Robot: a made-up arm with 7 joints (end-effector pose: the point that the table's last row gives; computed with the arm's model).
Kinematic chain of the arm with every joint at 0, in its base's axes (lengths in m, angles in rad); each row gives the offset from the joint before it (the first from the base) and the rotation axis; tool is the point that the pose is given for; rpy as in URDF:
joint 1: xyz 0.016 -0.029 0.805 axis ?
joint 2: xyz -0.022 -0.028 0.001 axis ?
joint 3: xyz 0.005 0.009 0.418 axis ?
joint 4: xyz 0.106 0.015 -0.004 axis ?
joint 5: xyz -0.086 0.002 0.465 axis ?
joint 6: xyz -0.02 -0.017 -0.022 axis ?
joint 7: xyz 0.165 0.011 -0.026 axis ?
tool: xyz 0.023 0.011 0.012 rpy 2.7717 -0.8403 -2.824
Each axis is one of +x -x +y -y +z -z.
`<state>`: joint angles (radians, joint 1 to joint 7).
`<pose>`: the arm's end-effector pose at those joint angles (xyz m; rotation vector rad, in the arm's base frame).
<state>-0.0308 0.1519 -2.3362 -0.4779 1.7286 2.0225 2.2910</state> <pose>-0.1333 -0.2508 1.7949 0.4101 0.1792 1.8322</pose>
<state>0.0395 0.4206 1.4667 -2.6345 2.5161 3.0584 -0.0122</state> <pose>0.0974 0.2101 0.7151 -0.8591 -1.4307 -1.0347</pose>
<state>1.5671 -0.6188 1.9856 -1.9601 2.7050 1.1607 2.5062</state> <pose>-0.5691 -0.4981 0.8646 -0.6563 -1.3512 2.1498</pose>
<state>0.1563 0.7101 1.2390 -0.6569 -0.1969 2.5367 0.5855</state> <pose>0.6474 0.3031 1.5439 1.1820 -2.2017 -1.8996</pose>
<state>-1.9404 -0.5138 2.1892 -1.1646 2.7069 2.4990 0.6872</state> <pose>0.7351 0.3383 1.1404 -0.1185 -0.2919 -2.6399</pose>
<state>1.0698 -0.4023 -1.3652 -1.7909 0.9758 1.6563 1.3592</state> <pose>0.6485 -0.4116 1.1847 -0.7928 -0.7098 -1.9920</pose>
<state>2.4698 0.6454 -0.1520 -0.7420 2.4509 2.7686 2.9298</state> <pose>-0.5243 0.5961 1.1292 -1.7713 0.0358 0.6119</pose>
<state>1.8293 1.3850 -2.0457 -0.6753 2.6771 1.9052 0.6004</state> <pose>0.2331 0.8946 1.1917 1.2474 -1.5311 -1.1340</pose>
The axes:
joint 1: +z
joint 2: +y
joint 3: +z
joint 4: -y
joint 5: +z
joint 6: -y
joint 7: -z

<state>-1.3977 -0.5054 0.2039 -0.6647 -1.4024 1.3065 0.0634</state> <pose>0.0413 0.0816 1.8456 2.7649 1.1139 -0.7232</pose>
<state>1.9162 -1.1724 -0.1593 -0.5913 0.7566 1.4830 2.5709</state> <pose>0.3400 -0.6981 1.5263 0.6052 -0.3081 -1.1737</pose>
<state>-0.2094 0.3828 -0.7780 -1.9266 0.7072 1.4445 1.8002</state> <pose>0.4388 -0.6359 0.8517 -2.2427 0.1841 -1.2693</pose>
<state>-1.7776 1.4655 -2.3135 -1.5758 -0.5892 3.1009 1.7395</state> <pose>-0.6056 -0.5274 1.1843 -2.0558 0.0526 1.6426</pose>
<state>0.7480 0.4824 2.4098 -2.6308 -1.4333 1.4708 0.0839</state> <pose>-0.4705 -0.0694 0.8879 -1.5989 -0.0350 -1.4275</pose>
